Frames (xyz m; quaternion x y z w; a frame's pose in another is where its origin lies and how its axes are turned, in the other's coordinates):
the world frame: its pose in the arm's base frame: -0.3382 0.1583 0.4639 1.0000 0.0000 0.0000 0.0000
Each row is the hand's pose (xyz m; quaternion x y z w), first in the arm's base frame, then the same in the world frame.
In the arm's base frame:
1: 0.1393 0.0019 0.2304 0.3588 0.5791 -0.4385 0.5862
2: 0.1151 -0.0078 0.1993 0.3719 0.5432 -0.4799 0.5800
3: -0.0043 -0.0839 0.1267 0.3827 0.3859 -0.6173 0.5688
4: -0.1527 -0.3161 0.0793 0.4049 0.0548 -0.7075 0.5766
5: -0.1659 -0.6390 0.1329 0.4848 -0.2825 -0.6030 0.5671
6: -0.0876 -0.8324 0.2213 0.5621 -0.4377 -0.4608 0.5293
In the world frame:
1: 0.4775 0.1564 0.2335 -0.5862 -0.4385 -0.5791 0.3588
2: 0.4533 0.1661 0.2646 -0.5800 -0.4799 -0.5432 0.3719
3: 0.3339 0.2422 0.3372 -0.5688 -0.6173 -0.3859 0.3827
4: 0.1855 0.4744 0.3846 -0.5766 -0.7075 -0.0548 0.4049
5: 0.1723 0.7973 0.3310 -0.5671 -0.6030 0.2825 0.4848
6: 0.2506 0.9907 0.2426 -0.5293 -0.4608 0.4377 0.5621

